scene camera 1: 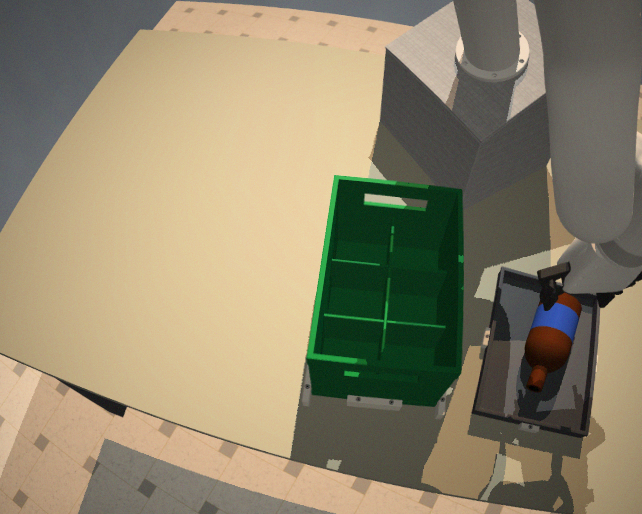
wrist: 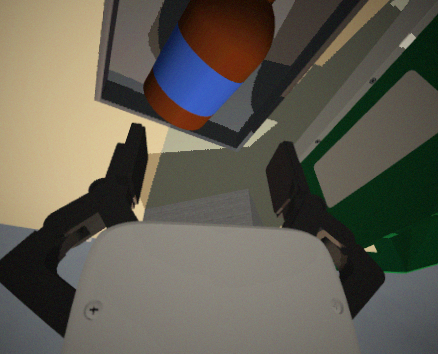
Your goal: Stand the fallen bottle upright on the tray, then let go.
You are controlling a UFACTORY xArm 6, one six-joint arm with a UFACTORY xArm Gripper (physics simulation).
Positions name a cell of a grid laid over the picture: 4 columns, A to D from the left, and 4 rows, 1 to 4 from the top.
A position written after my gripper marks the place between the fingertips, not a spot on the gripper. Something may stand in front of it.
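Observation:
My gripper (scene camera 1: D3) (wrist: B2) is visible, as is a brown bottle (scene camera 1: D3).

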